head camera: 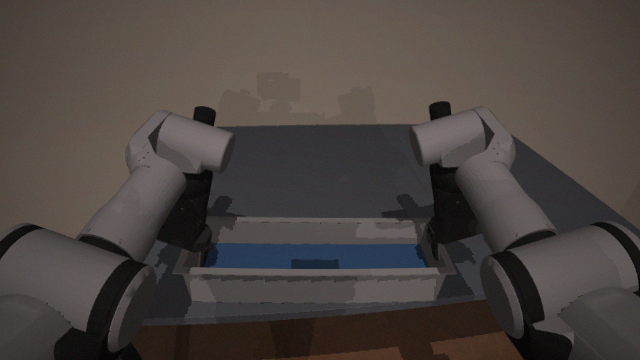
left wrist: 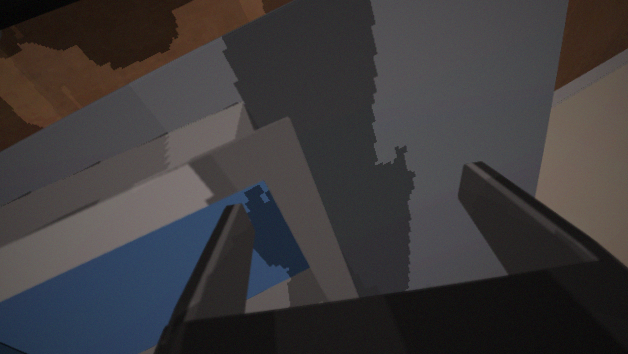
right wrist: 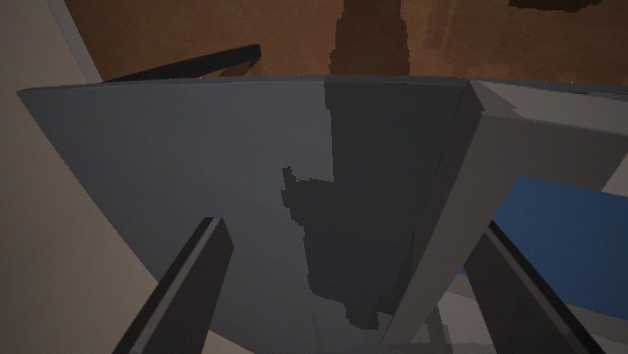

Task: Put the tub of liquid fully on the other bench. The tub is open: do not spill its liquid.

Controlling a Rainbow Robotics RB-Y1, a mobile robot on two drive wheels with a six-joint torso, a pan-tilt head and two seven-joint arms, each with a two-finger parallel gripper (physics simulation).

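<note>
The open pale grey tub [head camera: 310,290] [left wrist: 300,200] [right wrist: 455,210] stands upright and looks level on a dark grey bench [head camera: 320,175] [left wrist: 475,100] [right wrist: 175,140]. Blue liquid [head camera: 260,255] [left wrist: 125,270] [right wrist: 565,240] shows inside it. The tub's near side is close to the bench's front edge, closest at the right corner. My left gripper [head camera: 200,245] [left wrist: 351,199] is open at the left end wall, one finger over the inside, one outside. My right gripper [head camera: 434,245] [right wrist: 344,234] is open at the right end wall in the same way. The outer fingers are hidden in the head view.
The bench's front edge runs slightly slanted to the tub, with brown floor [head camera: 310,335] [left wrist: 200,30] [right wrist: 290,30] in front. A plain wall [head camera: 320,50] rises behind the bench. A dark bar [right wrist: 200,62] shows beyond the bench edge in the right wrist view. A second bench does not show.
</note>
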